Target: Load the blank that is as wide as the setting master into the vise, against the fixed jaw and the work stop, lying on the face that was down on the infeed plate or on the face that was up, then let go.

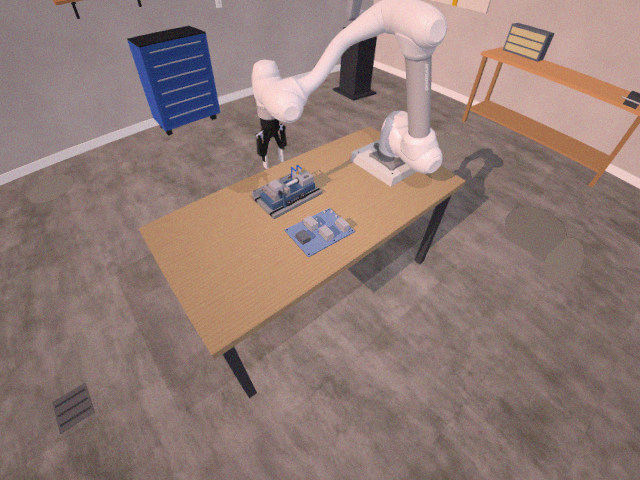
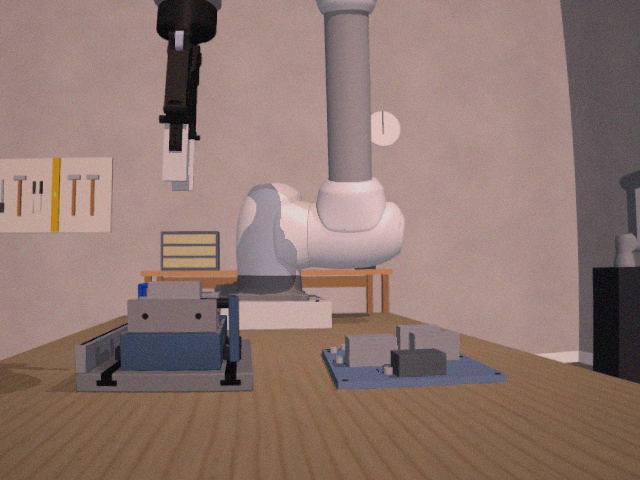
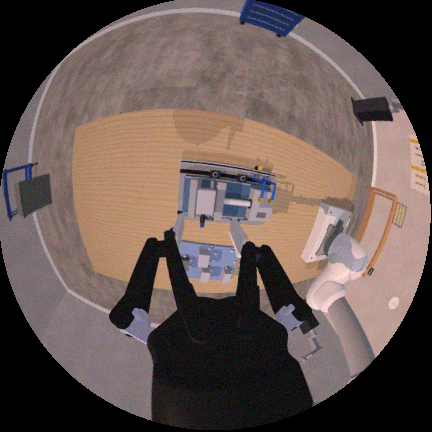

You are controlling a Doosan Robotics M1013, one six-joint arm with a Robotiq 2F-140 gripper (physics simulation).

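Places are measured from the arm's base along level axes (x ahead, y left, z up), in metres.
Where they show: gripper, between the fingertips: [image 1: 273, 164] [image 2: 178, 186] [image 3: 206, 223]; arm's base, origin of its link: [image 1: 390, 158] [image 2: 269, 298] [image 3: 329, 239].
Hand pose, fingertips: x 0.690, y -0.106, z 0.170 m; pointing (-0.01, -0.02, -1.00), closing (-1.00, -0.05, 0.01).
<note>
Things, the pixels of their top centre, and the offset from my fingertips. Level surfaces: height alone.
- vise, centre of its top: [image 2: 178, 293] [image 3: 231, 201] [image 1: 286, 180] dx -0.070, dy -0.011, dz -0.131 m
- light grey blank, centre of its top: [image 2: 175, 281] [image 3: 205, 202] [image 1: 275, 183] dx -0.002, dy -0.003, dz -0.114 m
- blue post, centre of its top: [image 2: 233, 296] dx -0.003, dy +0.066, dz -0.132 m
- blue infeed plate, centre of its top: [image 2: 401, 360] [image 3: 205, 263] [image 1: 319, 230] dx -0.050, dy +0.279, dz -0.222 m
- dark grey block, centre of its top: [image 2: 417, 351] [image 3: 182, 265] [image 1: 303, 235] dx +0.041, dy +0.278, dz -0.197 m
- raised rail, centre of its top: [image 2: 111, 330] [image 3: 232, 166] [image 1: 277, 180] dx -0.066, dy -0.100, dz -0.180 m
- wooden table, height of its surface: dz -0.230 m
My gripper [image 1: 273, 160] [image 2: 178, 180] [image 3: 206, 223] is open and empty, well above the vise [image 1: 271, 200] [image 2: 173, 351] [image 3: 232, 189]. A light grey blank [image 2: 174, 290] [image 3: 205, 195] lies level in the vise, beside the fixed jaw [image 2: 173, 315]; exact contact with the jaw cannot be told. The work stop, a blue post [image 2: 234, 328] with a dark tip, stands at the blank's side; contact there is unclear. The blue infeed plate [image 1: 310, 250] [image 2: 480, 369] [image 3: 227, 255] holds three light grey blocks and a dark grey block [image 1: 303, 237] [image 2: 418, 362].
Blue bent tubes [image 1: 296, 169] [image 3: 268, 185] rise at the vise's end nearer the arm base [image 1: 382, 162] [image 2: 279, 315]. A raised rail [image 3: 230, 167] runs along the vise's far side. The wooden table [image 1: 222, 268] carries the vise, plate and arm.
</note>
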